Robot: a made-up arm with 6 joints.
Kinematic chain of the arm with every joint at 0, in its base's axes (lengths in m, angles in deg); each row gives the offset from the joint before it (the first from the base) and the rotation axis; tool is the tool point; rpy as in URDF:
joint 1: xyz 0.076 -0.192 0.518 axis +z
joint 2: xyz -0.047 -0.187 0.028 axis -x
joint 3: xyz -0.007 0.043 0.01 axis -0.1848 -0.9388 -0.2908
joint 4: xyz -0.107 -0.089 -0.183 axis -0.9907 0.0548 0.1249
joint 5: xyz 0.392 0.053 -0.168 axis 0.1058 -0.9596 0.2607
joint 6: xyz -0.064 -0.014 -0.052 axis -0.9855 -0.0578 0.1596
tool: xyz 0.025 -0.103 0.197 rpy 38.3 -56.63 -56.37
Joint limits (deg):
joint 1: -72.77..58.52
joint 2: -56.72..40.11
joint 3: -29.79..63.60
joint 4: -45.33..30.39
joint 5: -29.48..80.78
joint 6: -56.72..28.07
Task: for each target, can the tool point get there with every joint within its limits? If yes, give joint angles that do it. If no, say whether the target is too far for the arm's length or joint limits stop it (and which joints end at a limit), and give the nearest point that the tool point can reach.
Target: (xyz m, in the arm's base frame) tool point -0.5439 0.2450 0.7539
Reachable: no: joint limits stop it (at a limit: joint 1, joint 2, joint 3, joint 4, joint 6) | nearest point -0.4092 -0.2584 0.3315 | short by 0.671 m
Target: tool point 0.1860 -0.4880 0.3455
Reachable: yes | joints -10.29 18.67 -11.53 -2.14 -1.56 19.97
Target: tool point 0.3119 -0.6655 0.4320
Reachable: yes | joints -1.24 -22.88 53.23 -5.51 3.16 -33.57
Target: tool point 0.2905 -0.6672 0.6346
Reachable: yes | joints -2.94 14.56 54.58 -6.43 17.01 -25.19
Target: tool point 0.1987 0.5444 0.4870
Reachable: no: joint limits stop it (at a limit: joint 1, joint 2, joint 4, joint 5, joint 6) | nearest point 0.2348 0.1733 0.2585 | short by 0.437 m
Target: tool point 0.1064 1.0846 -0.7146
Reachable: no: too far | nearest point 0.1716 0.1016 0.1519 | short by 1.312 m
